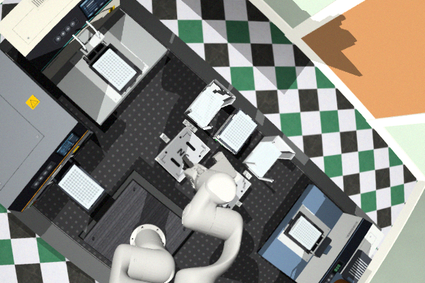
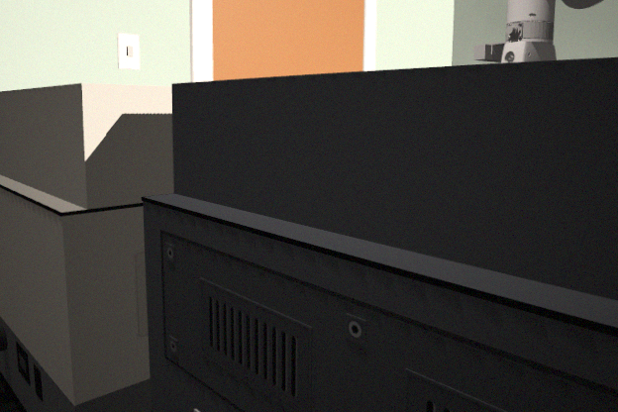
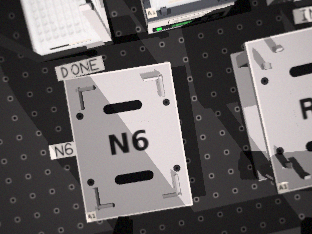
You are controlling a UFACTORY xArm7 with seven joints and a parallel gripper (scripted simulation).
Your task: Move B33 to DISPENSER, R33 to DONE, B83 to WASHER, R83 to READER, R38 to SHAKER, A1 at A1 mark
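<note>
Now: hand 27 cm past the dark reader nest, 25 cm to the right of it and 12 cm above it. Also, from my hand: N6 nest 5 cm ahead, 5 cm to the left, 19 cm below; regrip nest RG 4 cm ahead, 15 cm to the right, 17 cm below.
</note>
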